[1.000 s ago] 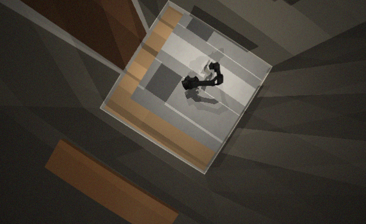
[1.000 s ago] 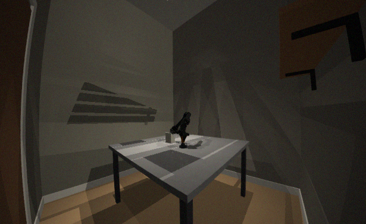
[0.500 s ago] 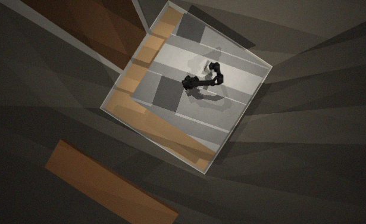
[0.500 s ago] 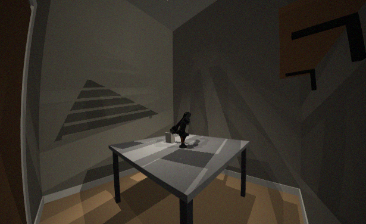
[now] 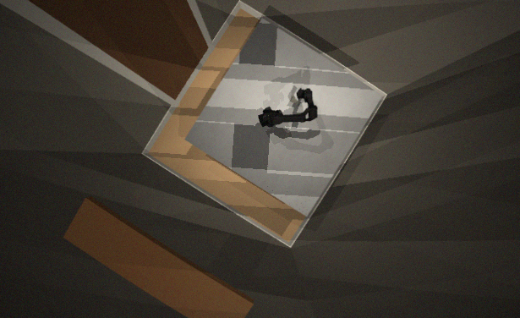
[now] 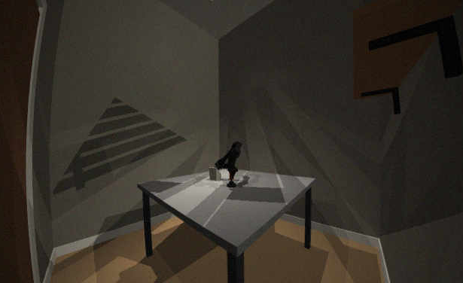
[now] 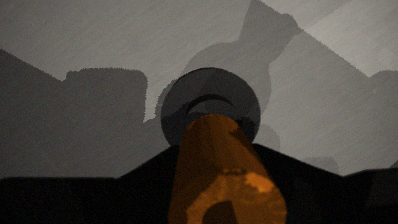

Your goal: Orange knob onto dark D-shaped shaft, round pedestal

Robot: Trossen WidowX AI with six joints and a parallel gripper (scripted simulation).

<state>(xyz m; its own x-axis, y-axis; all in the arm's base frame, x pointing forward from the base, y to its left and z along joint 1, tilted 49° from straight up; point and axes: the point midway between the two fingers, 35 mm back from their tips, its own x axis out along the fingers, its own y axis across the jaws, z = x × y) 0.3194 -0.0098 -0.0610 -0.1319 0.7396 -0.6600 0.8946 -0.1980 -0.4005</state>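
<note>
The dark round pedestal lies 40 mm below my gripper tip. The rest, counted from my gripper tip: orange knob 20 mm above.
</note>
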